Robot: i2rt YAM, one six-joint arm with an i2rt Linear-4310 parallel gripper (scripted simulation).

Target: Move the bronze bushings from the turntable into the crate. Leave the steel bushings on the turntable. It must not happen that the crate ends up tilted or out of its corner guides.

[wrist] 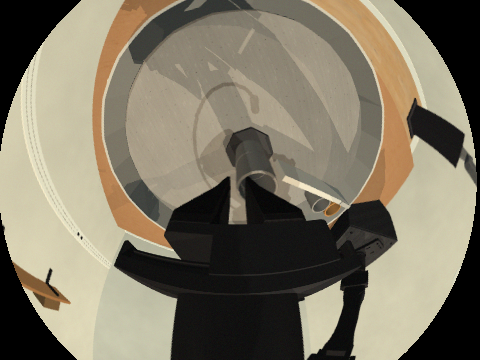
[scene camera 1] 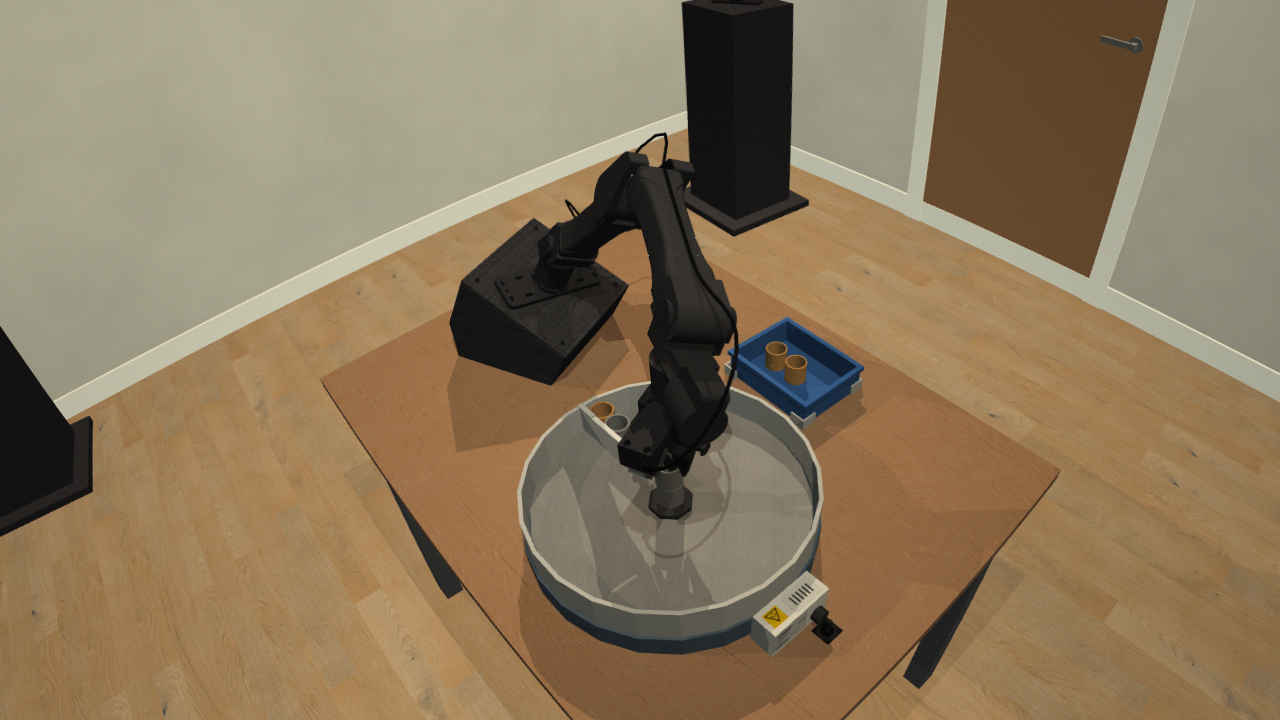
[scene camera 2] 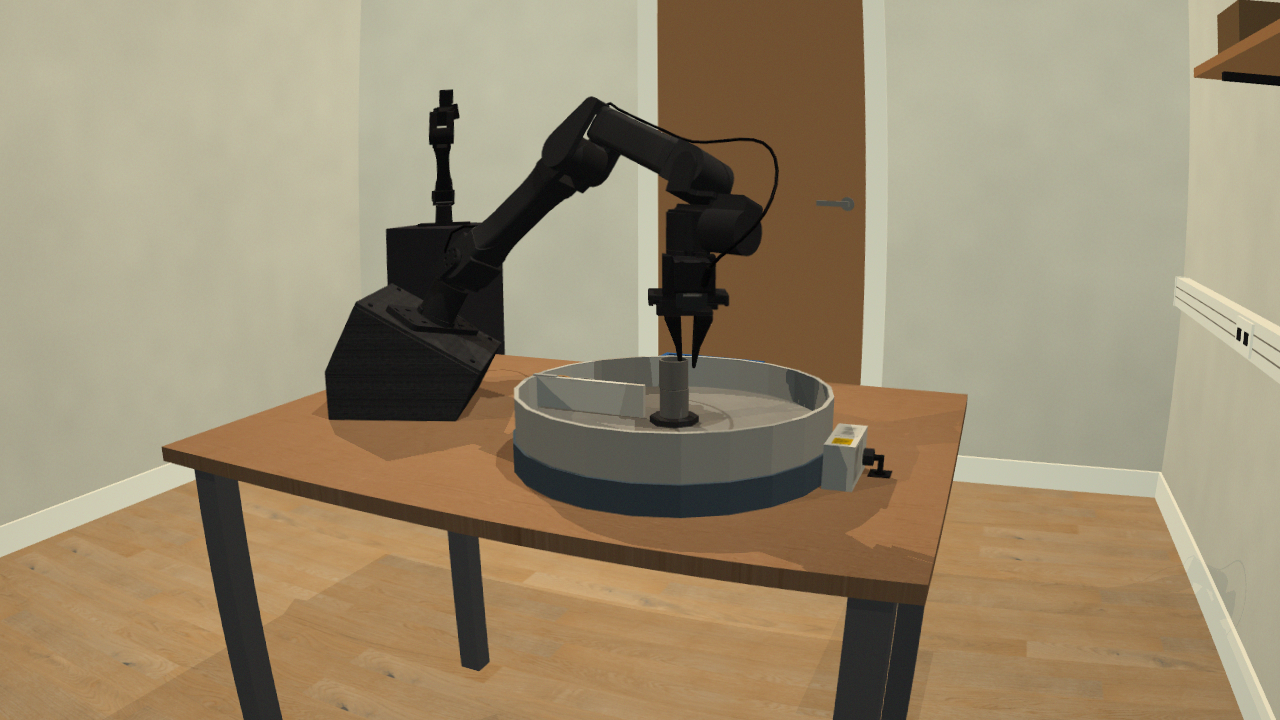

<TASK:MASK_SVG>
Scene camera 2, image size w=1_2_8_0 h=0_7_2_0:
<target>my gripper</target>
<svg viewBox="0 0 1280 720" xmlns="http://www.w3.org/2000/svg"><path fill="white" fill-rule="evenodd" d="M648 288L648 305L656 305L656 315L664 316L676 347L678 362L682 361L681 316L694 316L692 368L695 368L700 347L713 321L713 310L718 310L718 305L729 306L729 294L725 289L716 289L716 296L708 296L707 308L701 308L701 311L682 311L682 308L677 308L676 296L663 296L662 288ZM710 252L705 250L702 252L693 252L693 256L710 255ZM666 249L666 254L684 256L684 251Z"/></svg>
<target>steel bushing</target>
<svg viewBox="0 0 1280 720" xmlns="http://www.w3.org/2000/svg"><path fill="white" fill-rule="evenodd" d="M660 358L659 388L667 391L687 389L688 359L682 357L682 361L678 362L677 356Z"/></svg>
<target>steel bushing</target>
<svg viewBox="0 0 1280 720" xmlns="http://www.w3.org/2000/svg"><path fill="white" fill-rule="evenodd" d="M689 387L680 391L660 389L661 417L682 419L688 416Z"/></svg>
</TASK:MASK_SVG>
